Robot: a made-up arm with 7 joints. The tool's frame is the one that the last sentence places.
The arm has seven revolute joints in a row. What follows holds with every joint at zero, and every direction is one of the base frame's.
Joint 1 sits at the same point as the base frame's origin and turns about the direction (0, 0.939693, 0.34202).
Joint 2 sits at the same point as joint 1 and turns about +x.
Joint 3 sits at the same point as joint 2 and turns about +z.
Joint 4 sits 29.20 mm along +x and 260.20 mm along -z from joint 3 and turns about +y.
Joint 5 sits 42.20 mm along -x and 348.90 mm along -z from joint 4 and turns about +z.
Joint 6 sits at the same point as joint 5 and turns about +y.
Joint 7 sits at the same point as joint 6 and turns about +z.
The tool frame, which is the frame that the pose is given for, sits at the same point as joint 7; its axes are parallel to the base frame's.
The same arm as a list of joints. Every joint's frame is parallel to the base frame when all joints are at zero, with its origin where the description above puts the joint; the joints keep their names.
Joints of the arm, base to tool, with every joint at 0 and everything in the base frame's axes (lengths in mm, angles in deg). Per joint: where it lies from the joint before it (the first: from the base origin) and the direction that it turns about. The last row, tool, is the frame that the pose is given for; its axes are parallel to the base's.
joint 1: axis 0 0.9397 0.342 origin 0.0 0.0 0.0
joint 2: axis +x origin 0.0 0.0 0.0
joint 3: axis +z origin 0.0 0.0 0.0
joint 4: axis +y origin 29.2 0.0 -260.2
joint 5: axis +z origin -42.2 0.0 -348.9
joint 6: axis +y origin 0.0 0.0 0.0
joint 7: axis +z origin 0.0 0.0 0.0
tool: origin 0.0 0.0 0.0

